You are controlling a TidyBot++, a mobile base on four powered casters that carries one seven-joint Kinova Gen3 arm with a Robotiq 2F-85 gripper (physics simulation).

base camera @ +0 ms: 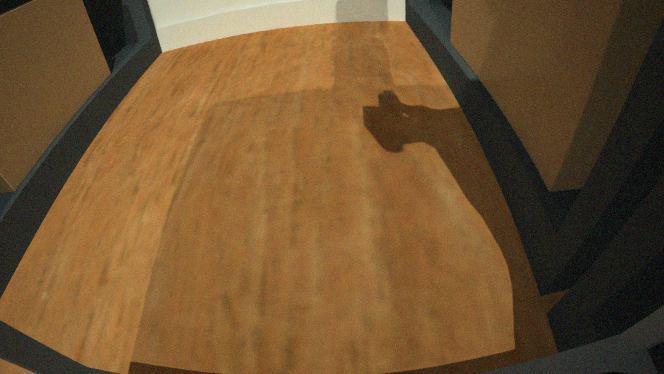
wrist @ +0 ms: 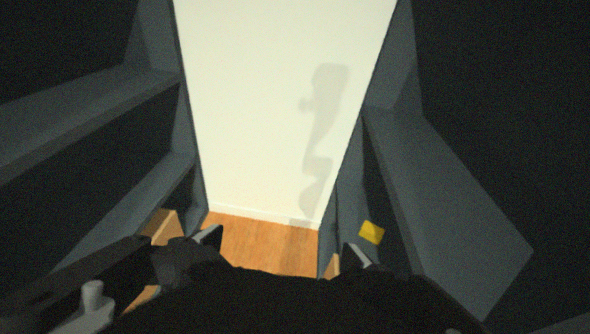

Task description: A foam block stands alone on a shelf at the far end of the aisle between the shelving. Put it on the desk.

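The yellow foam block point(wrist: 371, 232) sits on a grey shelf in the right-hand shelving, at the lower right of the wrist view, just beyond and to the right of the right fingertip. My gripper point(wrist: 282, 247) is open, with its fingers wide apart and no object between them. It is apart from the block. The block does not show in the base camera view, and the desk does not show in either view.
Dark shelving stands on both sides of the aisle. Cardboard boxes point(base camera: 45, 90) point(base camera: 530, 90) point(wrist: 167, 227) sit low on both sides. A pale wall point(base camera: 280, 12) point(wrist: 270, 100) closes the far end of the wooden floor point(base camera: 300, 200) point(wrist: 265, 250). The arm's shadow falls on wall and floor.
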